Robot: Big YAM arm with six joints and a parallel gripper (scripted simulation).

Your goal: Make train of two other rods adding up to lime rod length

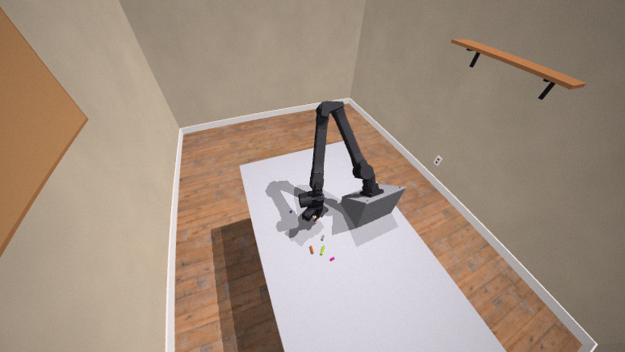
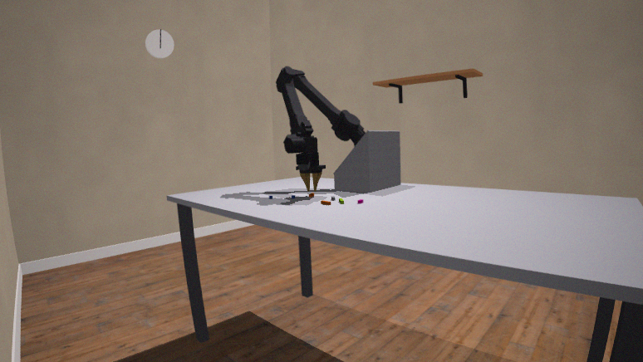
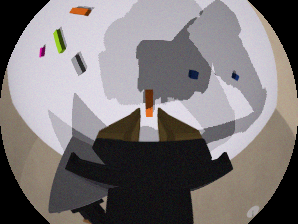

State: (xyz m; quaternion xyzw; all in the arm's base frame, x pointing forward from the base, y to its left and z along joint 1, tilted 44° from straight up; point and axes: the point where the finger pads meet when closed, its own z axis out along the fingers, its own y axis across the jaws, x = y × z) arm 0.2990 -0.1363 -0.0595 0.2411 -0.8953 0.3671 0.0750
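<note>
The grey rod lies 2 cm ahead of my hand, 12 cm to the left of it and 2 cm below it. The rest, counted from my hand: magenta rod: 2 cm ahead, 25 cm to the left, 2 cm below; then lime rod: 4 cm ahead, 19 cm to the left, 2 cm below.
</note>
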